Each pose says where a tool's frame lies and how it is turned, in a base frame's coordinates. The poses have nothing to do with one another.
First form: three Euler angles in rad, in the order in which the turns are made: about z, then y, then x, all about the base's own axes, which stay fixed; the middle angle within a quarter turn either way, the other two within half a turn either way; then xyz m.
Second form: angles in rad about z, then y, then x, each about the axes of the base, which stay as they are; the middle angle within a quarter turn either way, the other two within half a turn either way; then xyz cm. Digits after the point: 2 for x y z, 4 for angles.
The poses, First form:
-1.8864 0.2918 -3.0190 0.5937 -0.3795 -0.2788
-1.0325 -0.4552 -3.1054 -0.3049 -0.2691 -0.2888
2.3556 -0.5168 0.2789 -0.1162 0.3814 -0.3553
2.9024 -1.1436 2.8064 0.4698 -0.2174 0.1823
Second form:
-1.8864 0.2918 -3.0190 59.37 -37.95 -27.88
-1.0325 -0.4552 -3.1054 -30.49 -26.91 -28.88
2.3556 -0.5168 0.2789 -11.62 38.14 -35.53
2.9024 -1.1436 2.8064 46.98 -21.74 18.23

